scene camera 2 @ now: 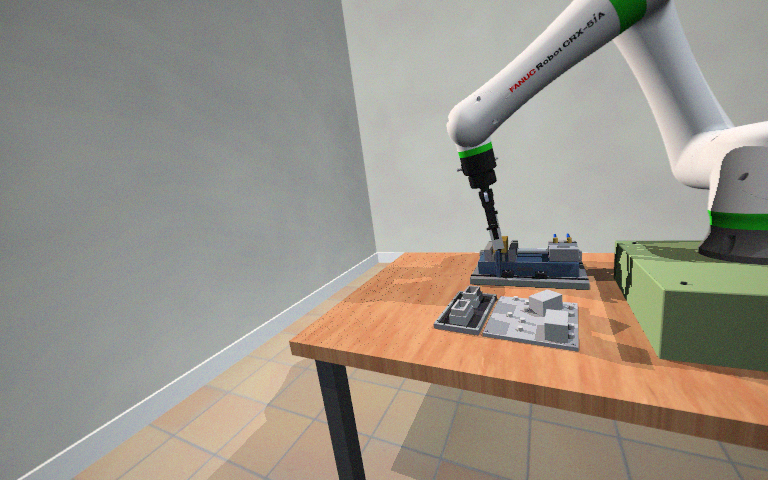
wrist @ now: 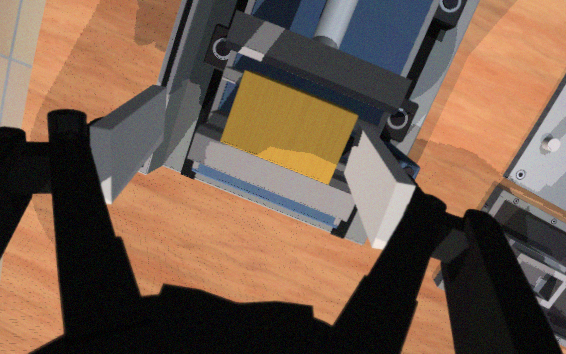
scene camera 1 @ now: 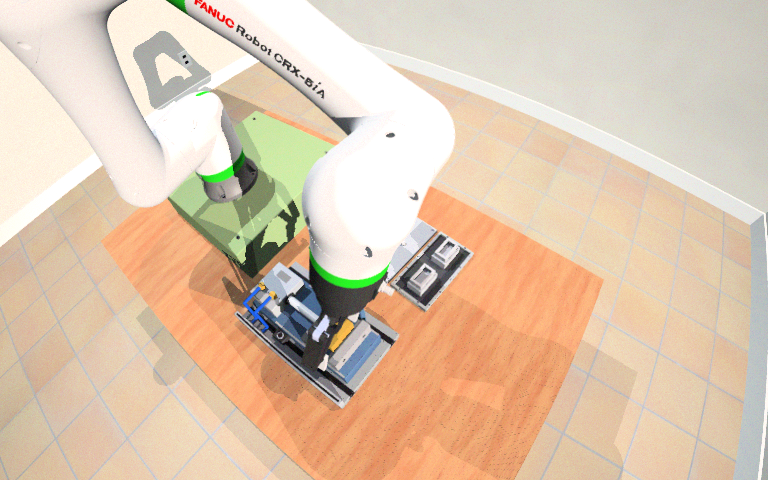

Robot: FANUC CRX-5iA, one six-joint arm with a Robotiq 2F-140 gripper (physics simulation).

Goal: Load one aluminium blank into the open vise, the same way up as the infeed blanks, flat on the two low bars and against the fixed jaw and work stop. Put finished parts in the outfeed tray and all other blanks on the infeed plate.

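Seen in the pictures: gripper, between the fingertips: [scene camera 2: 497, 241] [wrist: 259, 132] [scene camera 1: 334, 340]; arm's base, origin of its link: [scene camera 2: 751, 254] [scene camera 1: 231, 180].
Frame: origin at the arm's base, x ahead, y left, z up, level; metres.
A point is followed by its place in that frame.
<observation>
A yellow, brass-coloured block [scene camera 1: 342, 335] @(x 0.511, y -0.078, z 0.004 m) [scene camera 2: 504, 243] @(x 0.474, y -0.053, z -0.001 m) [wrist: 292, 125] @(x 0.490, y -0.080, z 0.007 m) sits in the open vise [scene camera 1: 360, 355] @(x 0.546, y -0.075, z -0.049 m) [scene camera 2: 529, 269] @(x 0.406, y -0.033, z -0.070 m) [wrist: 387, 45] @(x 0.425, y -0.051, z -0.049 m), by the light grey fixed jaw [wrist: 272, 172], with a gap to the dark moving jaw [wrist: 320, 67]. My gripper [scene camera 1: 340, 341] @(x 0.503, y -0.094, z -0.007 m) [scene camera 2: 497, 244] @(x 0.503, y -0.094, z -0.007 m) [wrist: 259, 132] @(x 0.503, y -0.094, z -0.007 m) is open around the block, one finger pad on each side, with gaps between pads and block in the wrist view. Two grey blanks [scene camera 2: 545, 302] @(x 0.345, y 0.173, z -0.069 m) [scene camera 2: 556, 325] @(x 0.317, y 0.271, z -0.067 m) stand on the infeed plate [scene camera 2: 498, 332] @(x 0.422, y 0.273, z -0.101 m) [scene camera 1: 417, 236] @(x 0.427, y 0.237, z -0.101 m). The block's underside, the low bars and the work stop are hidden or unclear.
The outfeed tray [scene camera 2: 455, 328] @(x 0.510, y 0.287, z -0.101 m) [scene camera 1: 449, 282] @(x 0.564, y 0.186, z -0.098 m) holds two hollow finished parts [scene camera 1: 421, 278] @(x 0.515, y 0.144, z -0.082 m) [scene camera 1: 446, 253] @(x 0.516, y 0.234, z -0.082 m) [scene camera 2: 461, 310] @(x 0.503, y 0.261, z -0.069 m) [scene camera 2: 472, 294] @(x 0.505, y 0.171, z -0.070 m), beside the infeed plate. The green robot base [scene camera 1: 291, 147] @(x 0.039, y 0.176, z 0.010 m) [scene camera 2: 707, 316] @(x 0.115, y 0.252, z -0.026 m) stands behind the vise. Blue hoses [scene camera 1: 254, 305] rise at the vise's rear end.
</observation>
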